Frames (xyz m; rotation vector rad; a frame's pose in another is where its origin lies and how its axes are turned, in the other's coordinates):
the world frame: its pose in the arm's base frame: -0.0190 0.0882 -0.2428 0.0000 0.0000 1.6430
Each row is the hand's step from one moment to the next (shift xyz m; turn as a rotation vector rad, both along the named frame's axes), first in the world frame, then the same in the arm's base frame.
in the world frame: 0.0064 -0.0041 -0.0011 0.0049 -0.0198 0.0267
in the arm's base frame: 0.0036 0.0067 -0.0011 0.0194 0.0063 0.0267
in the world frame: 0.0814 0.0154 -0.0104 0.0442 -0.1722 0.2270
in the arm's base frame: -0.0212 0.0801 -0.0104 0.1686 0.0565 0.2270
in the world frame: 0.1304 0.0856 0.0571 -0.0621 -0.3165 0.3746
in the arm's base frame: -0.0948 0.1239 0.0571 0.3202 -0.0391 0.3746
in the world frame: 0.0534 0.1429 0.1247 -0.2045 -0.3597 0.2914
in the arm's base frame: -0.1464 0.0430 0.1247 0.3735 -0.1780 0.2914
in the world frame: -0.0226 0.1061 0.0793 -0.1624 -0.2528 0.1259
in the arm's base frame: -0.1042 -0.0302 0.0793 0.2639 -0.1437 0.1259
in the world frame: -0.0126 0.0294 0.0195 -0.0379 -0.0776 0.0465
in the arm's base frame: -0.0284 -0.0147 0.0195 0.0801 -0.0322 0.0465
